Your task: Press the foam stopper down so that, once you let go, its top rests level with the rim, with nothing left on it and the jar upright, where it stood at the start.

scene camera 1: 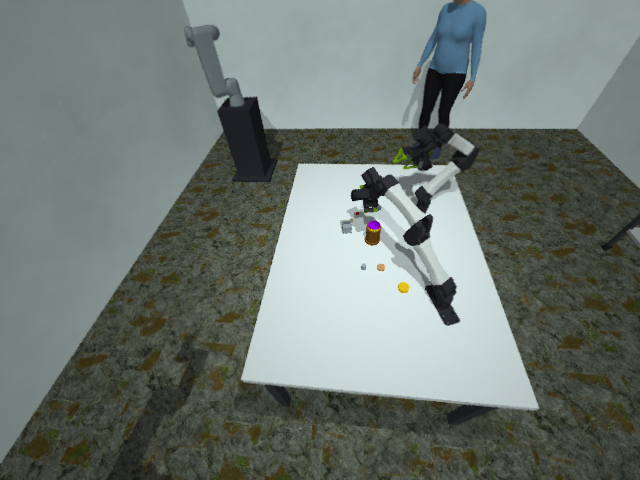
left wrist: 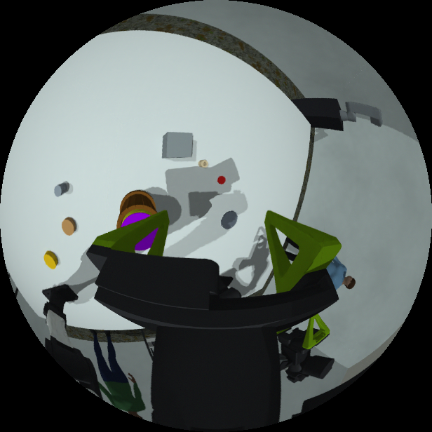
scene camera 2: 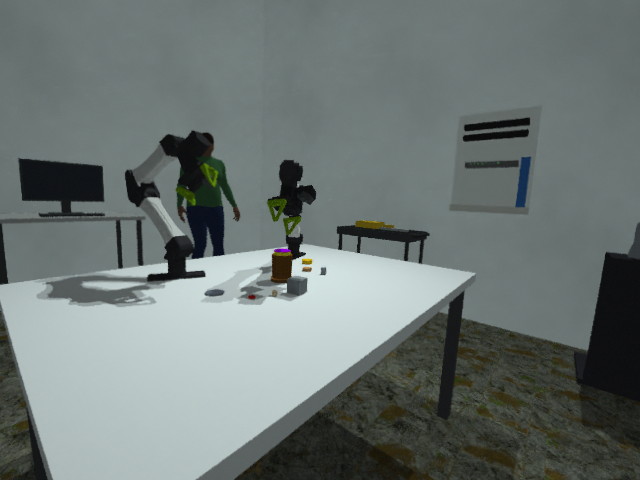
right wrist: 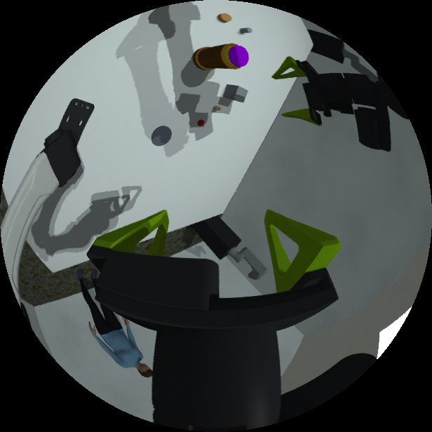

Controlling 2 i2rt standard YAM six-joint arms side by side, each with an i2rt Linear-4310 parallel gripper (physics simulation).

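Observation:
The brown jar (scene camera 1: 372, 236) (scene camera 2: 281, 268) (left wrist: 137, 201) (right wrist: 212, 57) stands upright on the table (scene camera 1: 330, 330). The foam stopper (scene camera 1: 373, 225) (scene camera 2: 282, 251) (left wrist: 136, 220) (right wrist: 239, 56) has a purple top, which shows above a yellowish band at the jar's mouth; its exact height over the rim is hard to tell. Nothing is seen on it. My left gripper (scene camera 1: 368, 198) (scene camera 2: 284, 218) (left wrist: 216, 215) (right wrist: 278, 95) is open and empty, above and beyond the jar in scene camera 1; its finger partly hides the stopper in the left wrist view. My right gripper (scene camera 1: 400, 164) (scene camera 2: 204, 193) (right wrist: 216, 214) is open and empty, high and away from the jar.
A grey block (scene camera 1: 346, 227) (scene camera 2: 296, 285) (left wrist: 177, 145), a beige ring, a red disc (left wrist: 221, 180) and a dark disc (left wrist: 229, 220) (right wrist: 161, 135) lie near the jar. A small grey cylinder (scene camera 1: 363, 266), an orange disc (scene camera 1: 381, 267) and a yellow disc (scene camera 1: 403, 287) lie on its other side.

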